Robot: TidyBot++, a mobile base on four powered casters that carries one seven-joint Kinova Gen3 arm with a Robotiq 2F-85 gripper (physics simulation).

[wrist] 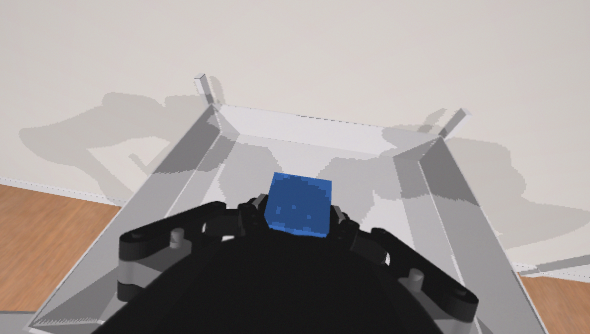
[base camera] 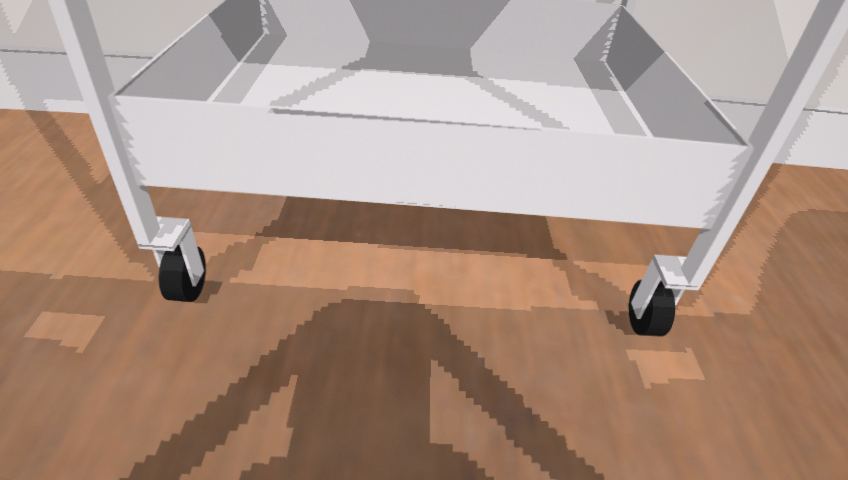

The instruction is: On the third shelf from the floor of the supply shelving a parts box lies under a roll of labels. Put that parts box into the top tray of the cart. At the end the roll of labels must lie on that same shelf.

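Places are measured from the arm's base along level axes (x down, y left, z ahead), in millimetres.
Where they show: gripper, fingertip midpoint: [wrist: 297, 209].
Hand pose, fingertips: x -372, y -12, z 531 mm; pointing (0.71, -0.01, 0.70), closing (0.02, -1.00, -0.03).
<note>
After its pixels a point has its place.
My gripper [wrist: 297, 209] {y -12, x -372, z 531 mm} is shut on a blue parts box [wrist: 299, 205] {y -13, x -377, z 533 mm}, which sits between the two fingertips in the wrist view. The box is held over the cart's top tray [wrist: 330, 131] {y -59, x -307, z 734 mm}, a white tray with raised walls that spreads around and beyond the gripper. How high the box is above the tray floor is hard to tell. The near part of the tray is hidden behind the gripper's black body. The supply shelving and the roll of labels do not show in either view.
In the base camera view the cart's lower tray [base camera: 416, 160] {y -14, x 228, z 408 mm} spans between two slanting front posts [base camera: 102, 113] {y 191, x 204, z 408 mm} [base camera: 773, 118] {y -239, x 173, z 395 mm}. Black caster wheels [base camera: 182, 274] {y 177, x 356, z 414 mm} [base camera: 652, 309] {y -225, x 355, z 395 mm} stand on the wooden floor. In the wrist view two post tops [wrist: 202, 87] {y 176, x -367, z 738 mm} [wrist: 456, 122] {y -254, x -365, z 722 mm} rise at the tray's far corners, before a pale wall [wrist: 300, 50] {y 12, x -429, z 767 mm}.
</note>
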